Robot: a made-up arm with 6 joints.
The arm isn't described. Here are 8 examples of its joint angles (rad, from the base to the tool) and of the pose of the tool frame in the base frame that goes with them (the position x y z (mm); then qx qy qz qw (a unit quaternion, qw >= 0)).
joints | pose
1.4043 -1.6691 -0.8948 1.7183 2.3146 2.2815 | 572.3 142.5 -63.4 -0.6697 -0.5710 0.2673 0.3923
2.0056 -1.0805 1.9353 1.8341 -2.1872 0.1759 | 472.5 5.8 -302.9 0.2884 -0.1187 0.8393 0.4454
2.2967 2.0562 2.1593 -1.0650 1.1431 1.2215 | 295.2 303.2 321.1 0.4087 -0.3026 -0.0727 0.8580
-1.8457 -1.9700 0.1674 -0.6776 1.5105 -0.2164 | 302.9 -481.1 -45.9 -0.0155 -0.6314 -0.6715 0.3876
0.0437 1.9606 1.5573 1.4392 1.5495 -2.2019 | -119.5 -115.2 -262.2 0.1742 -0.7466 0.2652 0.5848
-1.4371 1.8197 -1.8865 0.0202 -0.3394 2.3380 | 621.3 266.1 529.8 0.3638 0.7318 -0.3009 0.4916
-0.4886 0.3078 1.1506 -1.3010 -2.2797 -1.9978 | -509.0 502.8 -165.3 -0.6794 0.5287 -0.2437 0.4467
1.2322 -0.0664 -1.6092 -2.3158 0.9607 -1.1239 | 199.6 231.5 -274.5 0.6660 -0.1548 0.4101 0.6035
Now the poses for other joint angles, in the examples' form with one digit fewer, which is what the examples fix.
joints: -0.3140 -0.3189 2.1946 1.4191 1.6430 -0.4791
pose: 86 -241 267 -0.339 -0.006 0.352 0.873
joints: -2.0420 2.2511 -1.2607 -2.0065 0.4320 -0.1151
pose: -60 -292 652 -0.108 0.855 0.195 0.468
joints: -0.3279 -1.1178 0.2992 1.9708 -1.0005 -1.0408
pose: 401 -584 418 0.092 0.179 0.743 0.638
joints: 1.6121 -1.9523 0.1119 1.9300 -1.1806 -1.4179
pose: 708 215 473 -0.025 0.829 -0.125 0.544
